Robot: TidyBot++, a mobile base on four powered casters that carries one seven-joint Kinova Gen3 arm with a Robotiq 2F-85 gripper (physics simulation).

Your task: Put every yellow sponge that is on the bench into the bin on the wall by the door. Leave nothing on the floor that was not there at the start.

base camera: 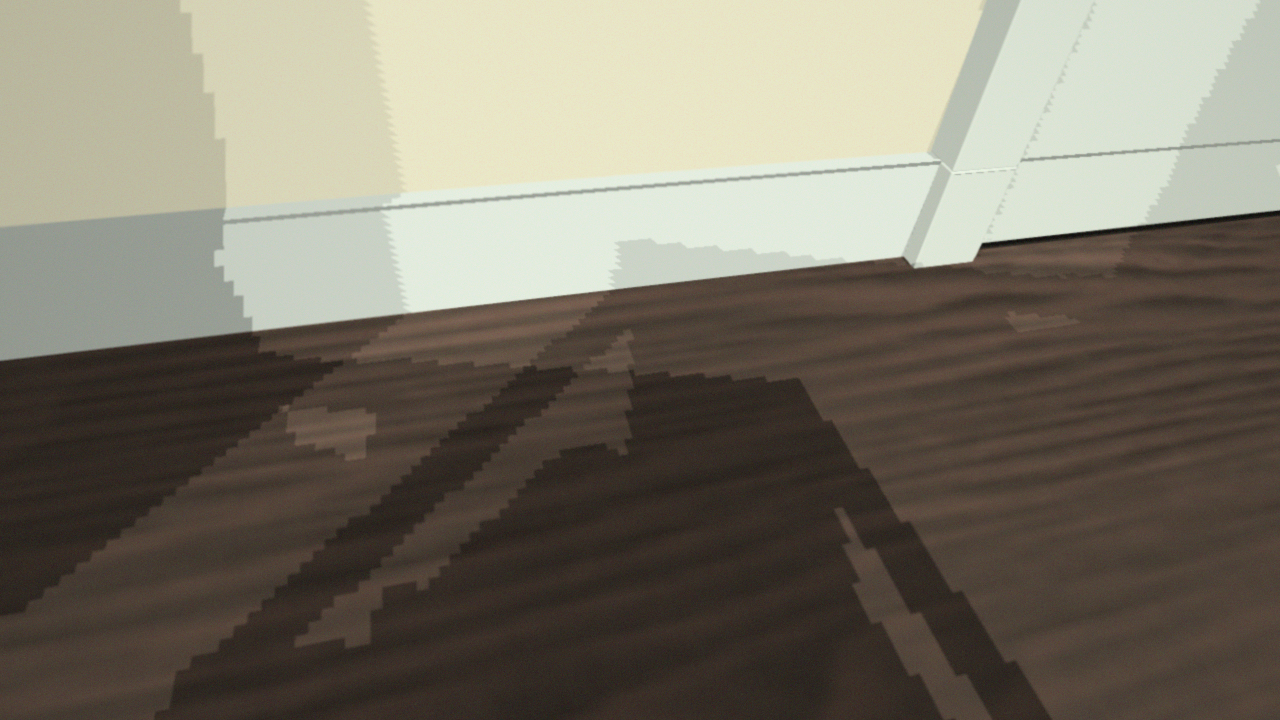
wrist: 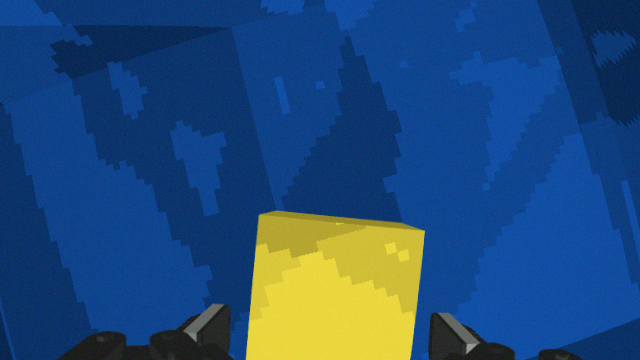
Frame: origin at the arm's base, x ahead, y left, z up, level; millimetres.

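Seen in the pictures: gripper, between the fingertips: (wrist: 329, 332).
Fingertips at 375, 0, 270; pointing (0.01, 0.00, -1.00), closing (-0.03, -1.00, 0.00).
Offsets run from my fingertips to a thing's top centre, as dx, dy, dz. "spot": to the spot under its first point. Level surfaces: height alone.
A yellow sponge {-2, +1, +18} (wrist: 332, 295) is at the bottom middle of the wrist view, between the spread fingers of my gripper (wrist: 329, 332). The gripper is open, and a gap shows between the sponge and each finger. Blue surfaces with angled edges, which look like the inside of the bin {spot: +81, -55, -27} (wrist: 440, 150), fill the view behind the sponge. Whether the sponge rests on anything is hidden. The bench does not show in either view.
In the base camera view a cream wall (base camera: 662, 89) with a white baseboard (base camera: 537, 241) runs across the top. A white door frame (base camera: 980, 116) stands at the right, beside a pale door panel (base camera: 1118, 107). The dark wooden floor {dz -666} (base camera: 1074, 465) carries jagged shadows.
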